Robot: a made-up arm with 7 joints. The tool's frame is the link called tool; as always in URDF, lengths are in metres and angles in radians. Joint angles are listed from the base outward. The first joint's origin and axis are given. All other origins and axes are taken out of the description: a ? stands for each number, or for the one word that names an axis. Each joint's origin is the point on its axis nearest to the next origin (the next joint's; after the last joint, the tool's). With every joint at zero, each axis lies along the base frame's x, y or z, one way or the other. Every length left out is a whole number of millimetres.
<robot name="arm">
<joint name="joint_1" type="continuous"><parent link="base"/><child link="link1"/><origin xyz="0 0 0.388" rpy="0 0 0"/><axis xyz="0 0 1"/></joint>
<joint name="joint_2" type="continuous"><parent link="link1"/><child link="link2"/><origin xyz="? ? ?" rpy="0 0 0"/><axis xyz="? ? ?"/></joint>
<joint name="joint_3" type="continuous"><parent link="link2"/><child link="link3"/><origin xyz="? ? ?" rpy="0 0 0"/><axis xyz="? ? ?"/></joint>
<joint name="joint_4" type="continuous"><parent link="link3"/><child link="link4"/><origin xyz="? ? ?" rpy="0 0 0"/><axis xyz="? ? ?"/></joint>
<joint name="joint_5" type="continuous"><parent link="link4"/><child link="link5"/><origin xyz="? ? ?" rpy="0 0 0"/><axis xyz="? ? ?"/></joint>
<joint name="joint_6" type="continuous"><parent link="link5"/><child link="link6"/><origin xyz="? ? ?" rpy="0 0 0"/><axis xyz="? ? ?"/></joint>
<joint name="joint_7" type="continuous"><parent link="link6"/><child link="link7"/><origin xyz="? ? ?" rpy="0 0 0"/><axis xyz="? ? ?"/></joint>
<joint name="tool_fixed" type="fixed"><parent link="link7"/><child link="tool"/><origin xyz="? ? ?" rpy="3.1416 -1.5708 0"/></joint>
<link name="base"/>
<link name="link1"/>
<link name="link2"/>
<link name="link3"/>
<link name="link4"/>
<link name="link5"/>
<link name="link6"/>
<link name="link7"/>
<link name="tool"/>
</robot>
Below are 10 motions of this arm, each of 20 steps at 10 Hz.
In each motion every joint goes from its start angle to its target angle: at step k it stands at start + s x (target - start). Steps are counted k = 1, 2, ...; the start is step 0. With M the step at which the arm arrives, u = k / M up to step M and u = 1 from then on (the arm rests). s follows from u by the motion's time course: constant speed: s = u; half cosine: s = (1 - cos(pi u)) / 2; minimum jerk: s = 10 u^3 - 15 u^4 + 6 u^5.
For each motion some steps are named. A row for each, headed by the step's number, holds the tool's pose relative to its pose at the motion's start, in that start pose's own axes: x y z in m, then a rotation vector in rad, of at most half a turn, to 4 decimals.
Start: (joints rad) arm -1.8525 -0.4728 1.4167 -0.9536 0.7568 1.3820 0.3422
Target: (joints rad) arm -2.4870 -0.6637 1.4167 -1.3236 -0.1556 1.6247 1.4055
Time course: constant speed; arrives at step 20
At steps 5, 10, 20:
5: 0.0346 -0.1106 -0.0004 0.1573 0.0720 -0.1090
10: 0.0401 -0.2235 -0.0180 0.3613 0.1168 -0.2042
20: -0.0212 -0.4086 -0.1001 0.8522 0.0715 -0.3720

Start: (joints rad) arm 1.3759 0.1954 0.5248 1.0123 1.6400 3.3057 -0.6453
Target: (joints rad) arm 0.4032 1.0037 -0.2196 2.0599 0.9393 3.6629 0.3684
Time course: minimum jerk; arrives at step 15
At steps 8, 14, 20:
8: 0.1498 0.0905 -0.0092 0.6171 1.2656 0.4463
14: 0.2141 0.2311 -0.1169 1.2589 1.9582 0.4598
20: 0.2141 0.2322 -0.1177 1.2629 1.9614 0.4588

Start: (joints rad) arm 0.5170 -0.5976 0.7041 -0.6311 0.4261 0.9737 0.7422
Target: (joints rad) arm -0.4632 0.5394 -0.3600 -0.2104 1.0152 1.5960 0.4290
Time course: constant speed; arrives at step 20
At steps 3, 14, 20:
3: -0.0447 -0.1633 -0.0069 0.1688 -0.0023 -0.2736
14: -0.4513 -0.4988 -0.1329 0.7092 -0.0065 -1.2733
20: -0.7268 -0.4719 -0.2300 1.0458 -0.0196 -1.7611

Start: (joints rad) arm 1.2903 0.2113 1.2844 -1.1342 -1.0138 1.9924 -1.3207
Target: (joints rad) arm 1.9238 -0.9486 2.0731 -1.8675 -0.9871 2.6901 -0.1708
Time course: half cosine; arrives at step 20
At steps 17, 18, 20:
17: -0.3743 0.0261 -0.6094 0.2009 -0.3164 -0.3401
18: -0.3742 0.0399 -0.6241 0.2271 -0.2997 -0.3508
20: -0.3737 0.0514 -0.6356 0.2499 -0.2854 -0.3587

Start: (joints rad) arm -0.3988 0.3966 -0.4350 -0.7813 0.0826 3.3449 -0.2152
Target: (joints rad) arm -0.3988 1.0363 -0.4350 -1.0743 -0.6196 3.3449 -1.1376
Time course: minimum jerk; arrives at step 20
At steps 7, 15, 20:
7: -0.0662 0.0176 0.0974 0.1389 0.2639 -0.2154
15: -0.1324 0.0485 0.3942 0.2507 1.1395 -0.9030
20: -0.1279 0.0504 0.4385 0.2265 1.2902 -1.0117

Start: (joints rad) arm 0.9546 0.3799 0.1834 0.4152 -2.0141 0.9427 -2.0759
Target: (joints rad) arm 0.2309 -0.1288 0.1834 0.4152 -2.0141 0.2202 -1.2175
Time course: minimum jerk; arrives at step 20
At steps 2, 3, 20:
2: 0.0019 0.0042 0.0002 0.0043 0.0027 -0.0001
3: 0.0062 0.0129 0.0006 0.0135 0.0083 -0.0004
20: 0.4209 0.1898 0.0899 0.7182 -0.1850 -0.0456

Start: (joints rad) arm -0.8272 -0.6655 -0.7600 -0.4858 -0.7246 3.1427 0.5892
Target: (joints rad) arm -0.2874 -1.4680 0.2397 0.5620 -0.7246 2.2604 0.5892
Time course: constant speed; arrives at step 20
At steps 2, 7, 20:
2: -0.0347 -0.0457 0.0020 -0.2340 -0.0679 0.1108
7: -0.1150 -0.1812 0.0401 -0.7324 -0.2383 0.5144
20: -0.1176 -0.5940 0.3954 -1.0227 -0.6291 2.1761

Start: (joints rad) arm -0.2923 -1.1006 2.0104 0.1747 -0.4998 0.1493 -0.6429
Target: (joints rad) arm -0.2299 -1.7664 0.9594 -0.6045 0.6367 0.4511 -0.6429
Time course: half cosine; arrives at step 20
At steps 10, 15, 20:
10: -0.2668 0.1913 -0.0761 -0.3287 0.3435 0.4028
15: -0.4117 0.2268 -0.1192 -0.5782 0.5272 0.4216
20: -0.4563 0.2283 -0.1244 -0.6466 0.5778 0.3752

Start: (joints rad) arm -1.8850 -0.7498 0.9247 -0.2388 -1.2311 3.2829 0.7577
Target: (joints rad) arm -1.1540 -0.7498 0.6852 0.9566 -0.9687 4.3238 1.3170
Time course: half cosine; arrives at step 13
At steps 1, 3, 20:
1: -0.0063 -0.0046 -0.0027 -0.0017 0.0160 0.0294
3: -0.0537 -0.0448 -0.0206 -0.0161 0.1458 0.2488
20: -0.2186 -0.5422 0.0451 -0.2191 1.4642 1.4853

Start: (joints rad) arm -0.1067 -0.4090 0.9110 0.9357 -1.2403 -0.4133 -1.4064
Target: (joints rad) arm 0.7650 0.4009 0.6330 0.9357 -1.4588 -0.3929 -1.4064
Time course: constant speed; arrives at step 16
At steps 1, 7, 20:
1: 0.0010 -0.0251 -0.0442 -0.0658 -0.0242 0.0110
7: -0.0304 -0.2359 -0.2384 -0.4544 -0.0931 0.1244
20: -0.1969 -0.5999 -0.2320 -0.9381 0.0603 0.4092

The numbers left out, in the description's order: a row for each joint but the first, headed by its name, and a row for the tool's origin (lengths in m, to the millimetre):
joint_2: xyz 0 -0.081 0, axis 0 -1 0
joint_3: xyz 0 0 0.517, axis 0 0 1
joint_4: xyz 0.03 0.062 0, axis 0 1 0
joint_5: xyz -0.014 0 0.285, axis 0 0 1
joint_6: xyz 0 -0.091 0, axis 0 -1 0
joint_7: xyz 0.014 0 0.101, axis 1 0 0
tool: xyz 0 0 0

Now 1 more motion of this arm.
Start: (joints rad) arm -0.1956 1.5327 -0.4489 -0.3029 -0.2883 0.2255 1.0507
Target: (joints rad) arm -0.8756 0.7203 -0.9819 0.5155 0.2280 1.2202 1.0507
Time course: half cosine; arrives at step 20
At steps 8, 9, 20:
8: -0.3475 -0.0889 0.0964 0.1079 -0.1447 -0.4088
9: -0.4225 -0.0853 0.1114 0.1246 -0.1700 -0.4884
20: -0.8142 0.1308 0.1959 0.1993 -0.1887 -1.0010

